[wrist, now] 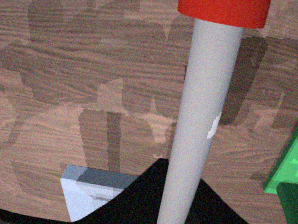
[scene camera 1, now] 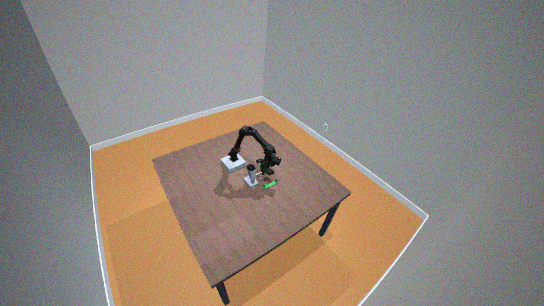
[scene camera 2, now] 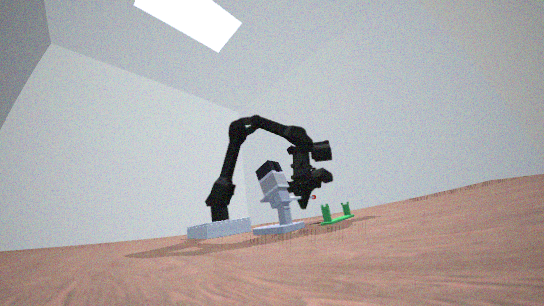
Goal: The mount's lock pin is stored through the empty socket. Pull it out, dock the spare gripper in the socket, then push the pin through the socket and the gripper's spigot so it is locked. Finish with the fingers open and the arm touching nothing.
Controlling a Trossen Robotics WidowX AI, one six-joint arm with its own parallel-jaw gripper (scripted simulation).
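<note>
Spare gripper [scene camera 2: 270, 175] visible; in the wrist view it is out of frame. Grey mount [scene camera 2: 283, 198], also [wrist: 84, 188]. Lock pin [wrist: 216, 38], held by my gripper [scene camera 2: 303, 209], also [wrist: 170, 168].
</note>
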